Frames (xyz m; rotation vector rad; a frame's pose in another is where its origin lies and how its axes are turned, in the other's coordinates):
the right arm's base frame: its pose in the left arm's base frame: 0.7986 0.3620 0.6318 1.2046 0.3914 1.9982
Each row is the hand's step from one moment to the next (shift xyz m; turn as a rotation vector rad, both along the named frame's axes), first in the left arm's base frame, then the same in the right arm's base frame.
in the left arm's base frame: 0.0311 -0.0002 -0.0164 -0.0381 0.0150 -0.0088
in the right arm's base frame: -0.0187 -0.0235 0.0182 0.0158 0.0018 -0.0387
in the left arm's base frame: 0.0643 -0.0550 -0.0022 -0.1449 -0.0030 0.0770
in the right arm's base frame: -0.0592 0.0066 0.0602 0.0847 0.1127 -0.0841
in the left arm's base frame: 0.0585 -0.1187 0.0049 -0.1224 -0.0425 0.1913
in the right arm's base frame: -0.1001 0.0559 0.0663 0.1206 0.1971 -0.0021
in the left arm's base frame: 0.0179 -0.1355 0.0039 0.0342 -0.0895 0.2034
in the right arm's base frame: -0.1021 0.0847 0.0331 0.0513 0.1656 0.1431
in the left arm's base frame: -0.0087 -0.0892 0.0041 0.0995 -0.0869 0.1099
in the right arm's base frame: -0.0607 0.0658 0.0051 -0.0225 0.0790 0.1510
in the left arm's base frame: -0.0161 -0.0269 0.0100 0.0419 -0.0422 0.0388
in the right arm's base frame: -0.0092 0.0311 -0.0055 -0.0182 0.0325 0.0604
